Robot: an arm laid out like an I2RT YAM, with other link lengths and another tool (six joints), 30 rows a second.
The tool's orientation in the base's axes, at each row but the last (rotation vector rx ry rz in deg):
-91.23, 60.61, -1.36
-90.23, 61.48, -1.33
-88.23, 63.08, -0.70
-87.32, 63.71, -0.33
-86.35, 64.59, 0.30
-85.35, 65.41, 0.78
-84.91, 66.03, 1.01
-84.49, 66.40, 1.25
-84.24, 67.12, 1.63
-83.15, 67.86, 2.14
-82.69, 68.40, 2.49
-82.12, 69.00, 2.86
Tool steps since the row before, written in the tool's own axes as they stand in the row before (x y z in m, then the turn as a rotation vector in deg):
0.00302, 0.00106, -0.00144, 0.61, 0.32, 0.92
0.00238, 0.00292, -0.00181, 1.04, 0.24, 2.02
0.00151, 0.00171, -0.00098, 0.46, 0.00, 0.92
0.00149, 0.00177, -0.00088, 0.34, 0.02, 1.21
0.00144, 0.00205, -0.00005, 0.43, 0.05, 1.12
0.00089, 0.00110, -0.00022, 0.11, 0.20, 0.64
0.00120, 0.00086, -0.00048, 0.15, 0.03, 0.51
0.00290, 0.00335, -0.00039, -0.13, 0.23, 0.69
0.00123, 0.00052, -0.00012, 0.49, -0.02, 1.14
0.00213, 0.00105, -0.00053, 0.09, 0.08, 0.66
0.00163, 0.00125, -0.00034, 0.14, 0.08, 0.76
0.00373, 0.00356, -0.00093, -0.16, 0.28, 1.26
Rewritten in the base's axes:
0.00038, -0.00293, -0.00189, 0.66, 0.36, -0.87
-0.00138, -0.00262, -0.00294, 1.56, 0.93, -1.39
-0.00076, -0.00148, -0.00184, 0.77, 0.42, -0.54
-0.00078, -0.00135, -0.00192, 0.85, 0.72, -0.58
-0.00055, -0.00060, -0.00237, 0.83, 0.60, -0.63
-0.00036, -0.00052, -0.00128, 0.30, 0.46, -0.41
-0.00022, -0.00095, -0.00121, 0.35, 0.30, -0.27
-0.00092, -0.00144, -0.00411, 0.19, 0.65, -0.30
0.00020, -0.00075, -0.00109, 0.91, 0.55, -0.63
0.00003, -0.00148, -0.00193, 0.38, 0.46, -0.31
-0.00025, -0.00097, -0.00182, 0.46, 0.51, -0.37
-0.00118, -0.00214, -0.00464, 0.48, 1.11, -0.47

